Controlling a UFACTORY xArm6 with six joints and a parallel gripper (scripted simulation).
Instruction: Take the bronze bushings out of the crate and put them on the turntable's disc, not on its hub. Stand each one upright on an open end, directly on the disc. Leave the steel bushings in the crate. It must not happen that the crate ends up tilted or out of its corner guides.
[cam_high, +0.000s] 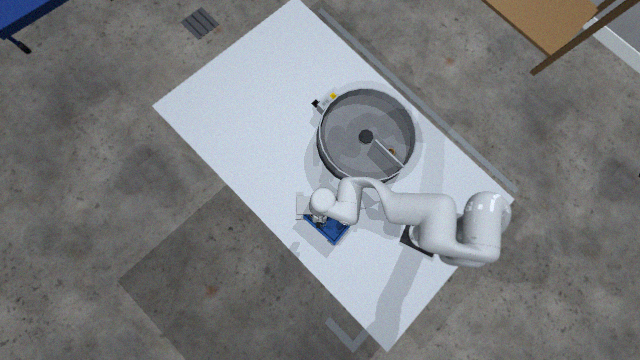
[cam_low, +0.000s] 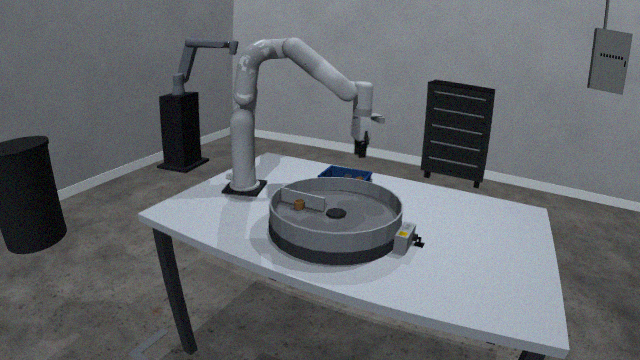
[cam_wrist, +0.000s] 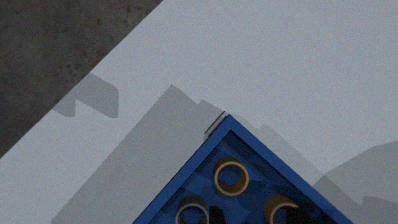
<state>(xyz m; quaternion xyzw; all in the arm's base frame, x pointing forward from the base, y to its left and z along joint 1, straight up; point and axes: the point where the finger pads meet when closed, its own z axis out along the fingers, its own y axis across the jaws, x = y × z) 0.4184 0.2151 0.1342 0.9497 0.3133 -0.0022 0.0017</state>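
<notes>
Now: the blue crate 12 cm below my hand, 5 cm behind it and 2 cm to the right of it. From my hand the other things lie so: turntable disc: 40 cm to the right, 9 cm below, 2 cm ahead.
</notes>
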